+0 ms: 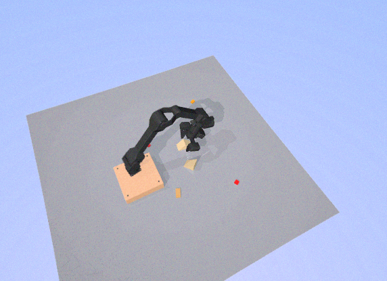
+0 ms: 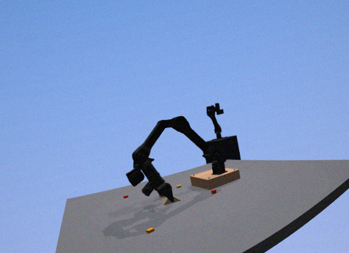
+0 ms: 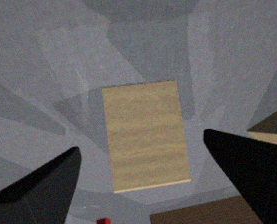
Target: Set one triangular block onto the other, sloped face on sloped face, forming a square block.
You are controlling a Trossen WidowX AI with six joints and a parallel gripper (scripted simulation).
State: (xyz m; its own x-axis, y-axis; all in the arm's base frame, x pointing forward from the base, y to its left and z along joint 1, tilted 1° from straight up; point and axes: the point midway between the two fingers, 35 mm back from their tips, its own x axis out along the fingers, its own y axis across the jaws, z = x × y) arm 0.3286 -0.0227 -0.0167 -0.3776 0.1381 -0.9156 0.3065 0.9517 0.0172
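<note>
The triangular block is 1 cm above my gripper tip. Also, from my gripper tip: tan piece (21 cm to the right, 19 cm behind, 1 cm below); then orange piece (24 cm ahead, 23 cm to the left, 1 cm below).
</note>
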